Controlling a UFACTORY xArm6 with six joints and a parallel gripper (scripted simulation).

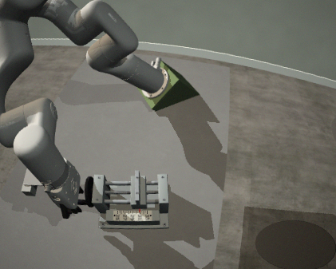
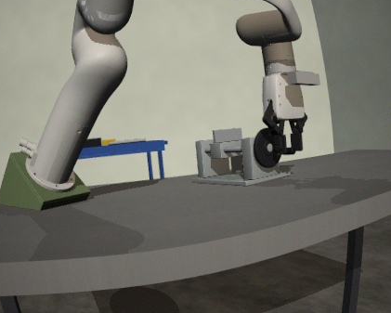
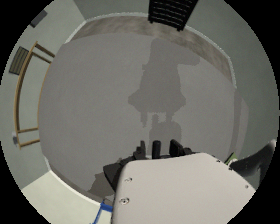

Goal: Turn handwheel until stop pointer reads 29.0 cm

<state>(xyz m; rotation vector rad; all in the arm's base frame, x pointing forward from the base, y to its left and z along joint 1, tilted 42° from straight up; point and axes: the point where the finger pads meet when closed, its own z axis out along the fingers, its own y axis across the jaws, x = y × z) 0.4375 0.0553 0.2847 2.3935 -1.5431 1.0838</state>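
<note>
Now: the black handwheel 1 cm behind my hand, 2 cm to the left of it and 1 cm below it. Also, from my hand: movable stop (6 cm behind, 17 cm to the left, 1 cm above).
</note>
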